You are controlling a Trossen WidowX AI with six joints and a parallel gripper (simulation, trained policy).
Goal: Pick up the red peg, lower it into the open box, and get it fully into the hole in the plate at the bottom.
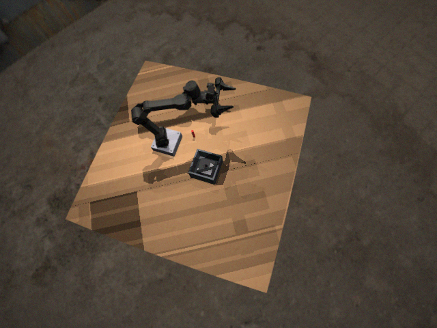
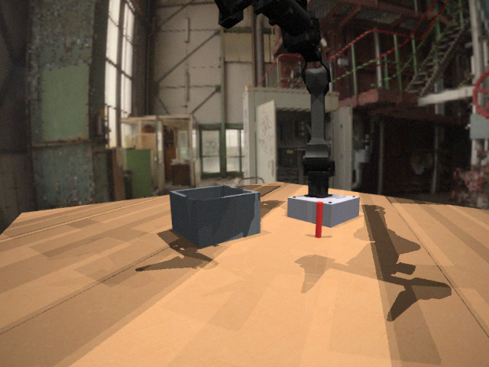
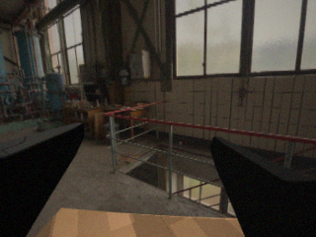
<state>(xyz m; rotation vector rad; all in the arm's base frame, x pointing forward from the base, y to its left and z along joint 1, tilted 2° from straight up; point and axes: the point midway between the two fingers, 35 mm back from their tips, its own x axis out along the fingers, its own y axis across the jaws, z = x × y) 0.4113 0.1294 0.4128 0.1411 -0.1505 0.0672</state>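
Right now my gripper tip is 45 cm above the red peg, 27 cm past it and 2 cm to the left of it. Also, from my gripper tip: grey box 46 cm below, 22 cm to the right, 13 cm behind.
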